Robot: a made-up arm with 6 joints. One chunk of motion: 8 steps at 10 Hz.
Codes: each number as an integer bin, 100 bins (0 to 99) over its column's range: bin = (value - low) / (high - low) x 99, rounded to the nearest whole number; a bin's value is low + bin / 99 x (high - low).
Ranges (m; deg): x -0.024..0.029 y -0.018..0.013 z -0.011..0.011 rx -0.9..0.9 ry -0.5..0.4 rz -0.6..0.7
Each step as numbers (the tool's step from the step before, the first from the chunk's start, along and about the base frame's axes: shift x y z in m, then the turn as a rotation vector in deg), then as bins.
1 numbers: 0.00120 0.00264 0.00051 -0.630 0.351 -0.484
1 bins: 47 66 52 15 94 9
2 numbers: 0.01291 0.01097 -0.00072 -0.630 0.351 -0.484
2 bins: 69 93 46 15 94 9
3 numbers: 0.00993 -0.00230 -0.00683 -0.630 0.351 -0.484
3 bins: 63 50 19 15 94 9
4 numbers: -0.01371 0.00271 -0.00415 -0.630 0.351 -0.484
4 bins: 19 66 31 15 94 9
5 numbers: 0.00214 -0.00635 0.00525 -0.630 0.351 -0.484
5 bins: 49 37 73 15 94 9
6 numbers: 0.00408 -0.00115 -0.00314 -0.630 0.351 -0.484
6 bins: 52 54 35 15 94 9
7 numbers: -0.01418 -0.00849 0.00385 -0.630 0.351 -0.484
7 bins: 18 30 67 15 94 9
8 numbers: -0.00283 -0.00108 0.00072 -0.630 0.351 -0.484
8 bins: 40 54 53 15 94 9
